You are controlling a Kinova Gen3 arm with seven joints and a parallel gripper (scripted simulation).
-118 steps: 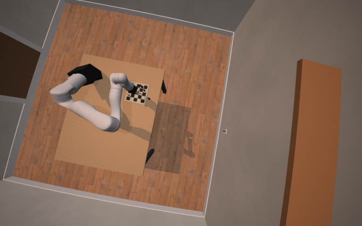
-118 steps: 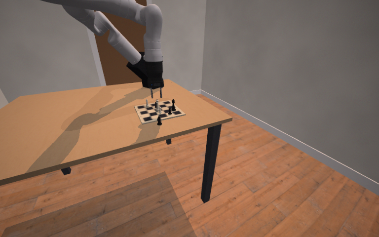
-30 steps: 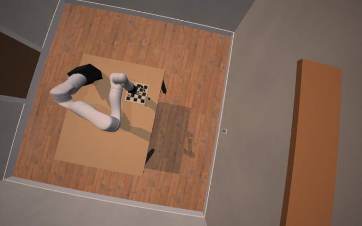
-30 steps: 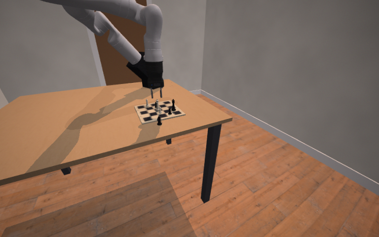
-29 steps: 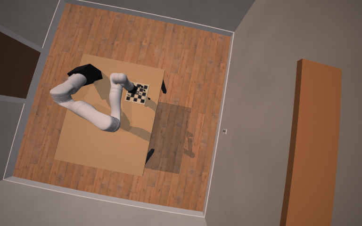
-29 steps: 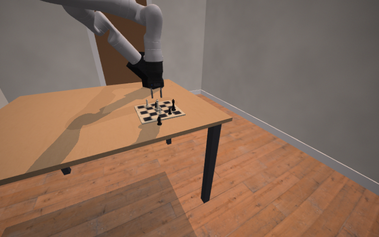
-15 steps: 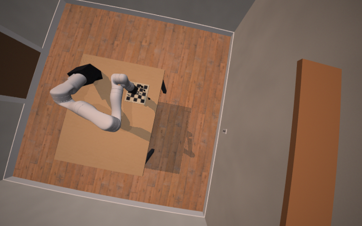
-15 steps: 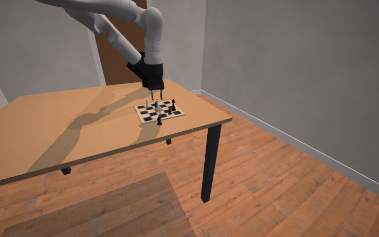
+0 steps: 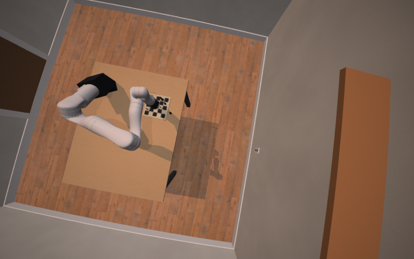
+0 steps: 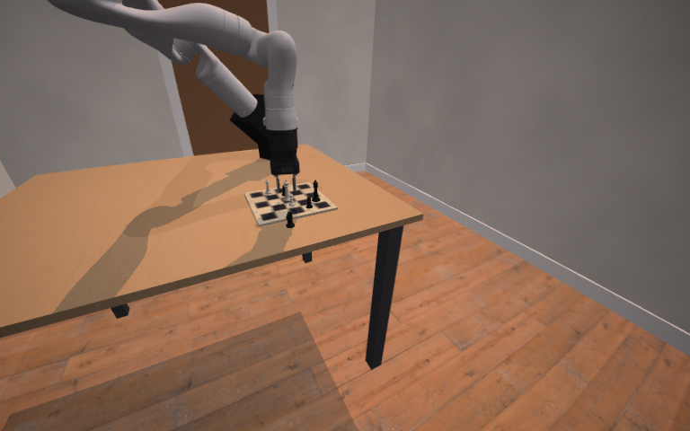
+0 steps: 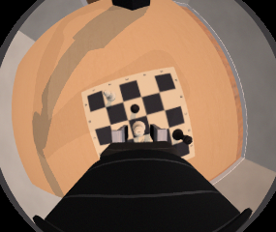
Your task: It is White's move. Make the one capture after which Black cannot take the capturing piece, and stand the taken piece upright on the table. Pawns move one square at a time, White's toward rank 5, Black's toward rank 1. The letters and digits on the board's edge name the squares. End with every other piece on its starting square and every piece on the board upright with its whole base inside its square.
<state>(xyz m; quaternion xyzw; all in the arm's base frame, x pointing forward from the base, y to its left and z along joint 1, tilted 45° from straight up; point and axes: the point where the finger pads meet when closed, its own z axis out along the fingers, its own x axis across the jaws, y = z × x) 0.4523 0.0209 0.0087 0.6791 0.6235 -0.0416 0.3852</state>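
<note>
Right now the tall white piece is 2 cm below my hand. The rest, counted from my hand: chessboard 5 cm below; then black piece 14 cm ahead, 4 cm to the right, 4 cm below.
</note>
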